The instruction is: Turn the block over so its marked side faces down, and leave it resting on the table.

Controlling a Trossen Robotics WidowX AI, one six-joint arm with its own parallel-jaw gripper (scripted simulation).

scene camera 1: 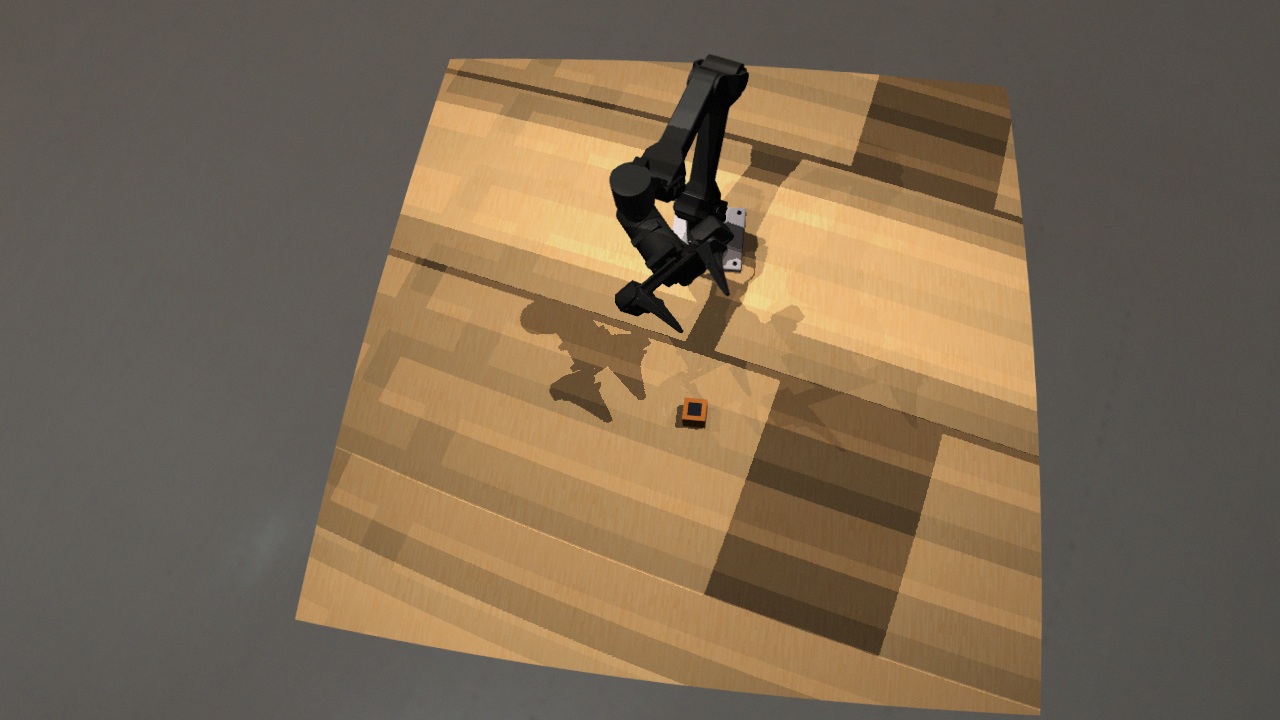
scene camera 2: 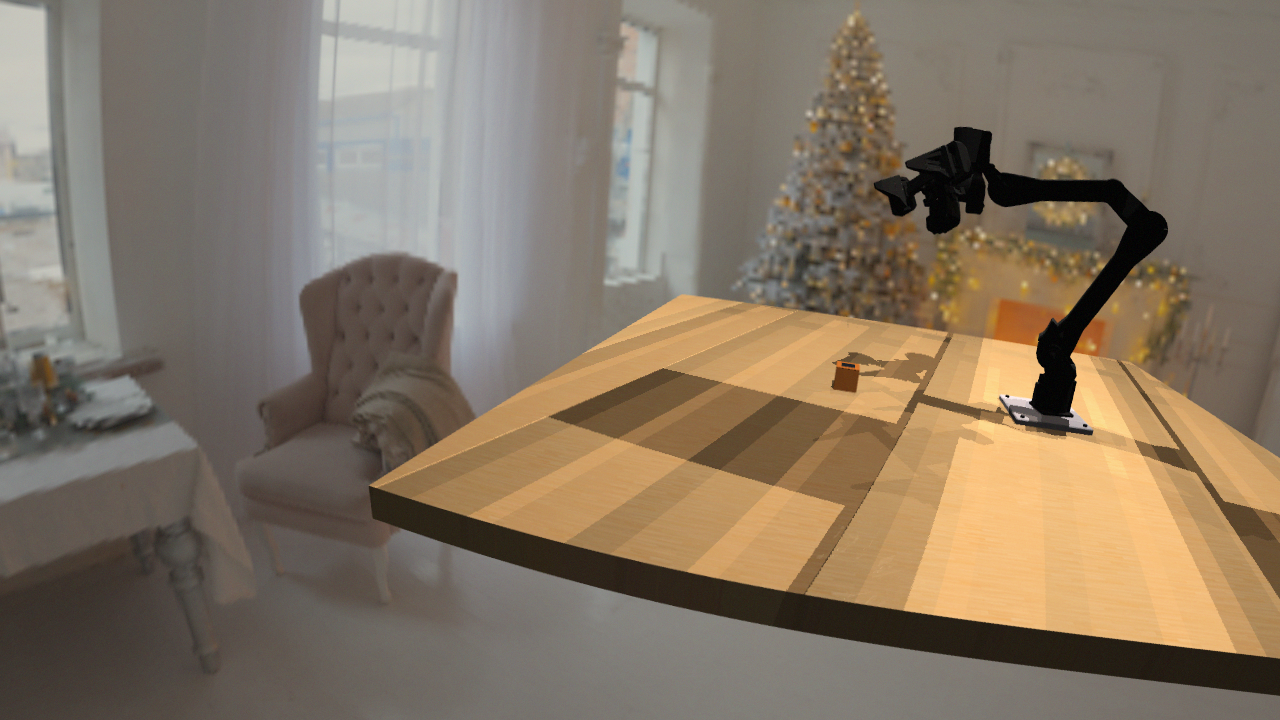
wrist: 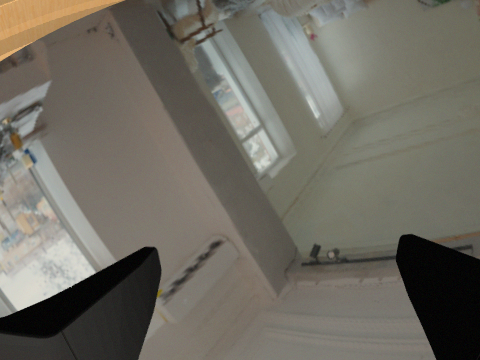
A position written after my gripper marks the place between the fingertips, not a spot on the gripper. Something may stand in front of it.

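Scene camera 1 shows my gripper (scene camera 1: 704, 313), which is open and holds nothing. In scene camera 2 I see the gripper as well (scene camera 2: 890, 175), and the wrist view shows my gripper (wrist: 282, 257) too.
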